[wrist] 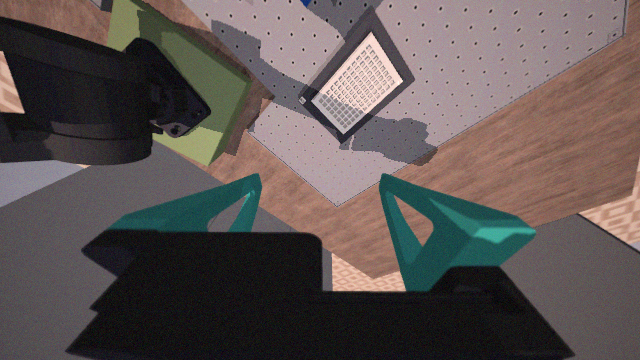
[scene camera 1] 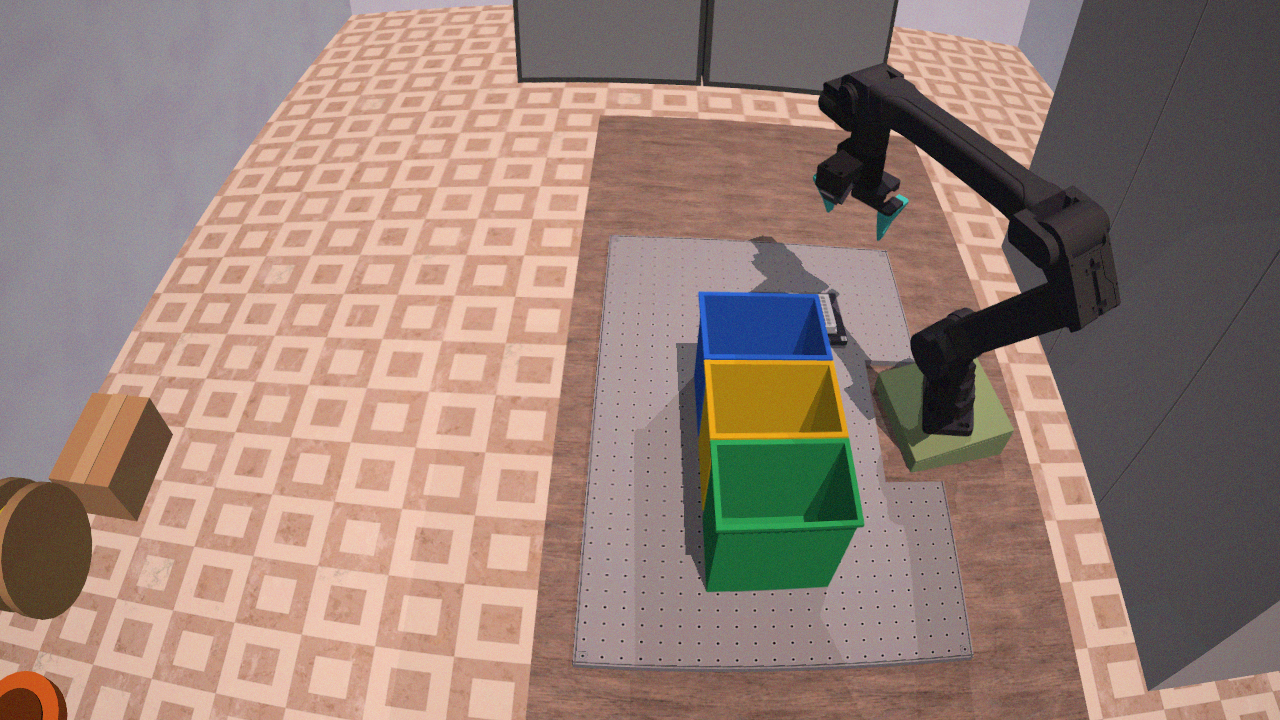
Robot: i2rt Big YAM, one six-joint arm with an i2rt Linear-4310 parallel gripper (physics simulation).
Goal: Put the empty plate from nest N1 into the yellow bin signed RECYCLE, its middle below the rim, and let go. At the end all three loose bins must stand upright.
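Seen in the pictures: gripper, fingertip midpoint: point(wrist: 320, 180) point(scene camera 1: 854, 224); arm's base, link origin: point(wrist: 166, 93) point(scene camera 1: 947, 404).
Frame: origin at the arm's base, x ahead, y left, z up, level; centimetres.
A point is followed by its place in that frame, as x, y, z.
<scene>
The white plate point(scene camera 1: 827, 315) @(22.0, -16.2, -1.3) point(wrist: 361, 82) @(28.7, -15.3, -2.1) with a grid of small wells sits in a dark nest point(scene camera 1: 838, 331) point(wrist: 407, 75) on the perforated board. In scene camera 1 the blue bin partly hides it. The yellow bin point(scene camera 1: 774, 398) @(29.0, 11.8, 7.1) stands upright between the blue bin point(scene camera 1: 762, 326) @(32.7, -0.9, 8.0) and the green bin point(scene camera 1: 778, 559) @(24.4, 36.5, 5.4), which are upright too. Its sign does not show. My gripper point(scene camera 1: 853, 219) @(21.0, -15.9, 19.4) point(wrist: 320, 180) @(21.0, -15.9, 19.4) is open with nothing between its teal fingers. It hangs high above the table, beyond the nest on the far side from the yellow bin.
The arm's base stands on a green block point(scene camera 1: 957, 447) @(-1.9, 8.1, -0.3) point(wrist: 215, 145) @(0.2, -10.4, 0.8) right of the bins. The perforated board point(scene camera 1: 640, 626) @(39.8, 45.7, -3.6) point(wrist: 475, 75) @(45.6, -24.3, -3.7) lies on the wooden table point(scene camera 1: 698, 170) @(52.7, -58.1, -5.0) point(wrist: 565, 165) @(63.5, -55.7, -5.0). A tall grey cabinet point(scene camera 1: 1181, 358) stands at the right. A cardboard box point(scene camera 1: 111, 447) is on the floor at left.
</scene>
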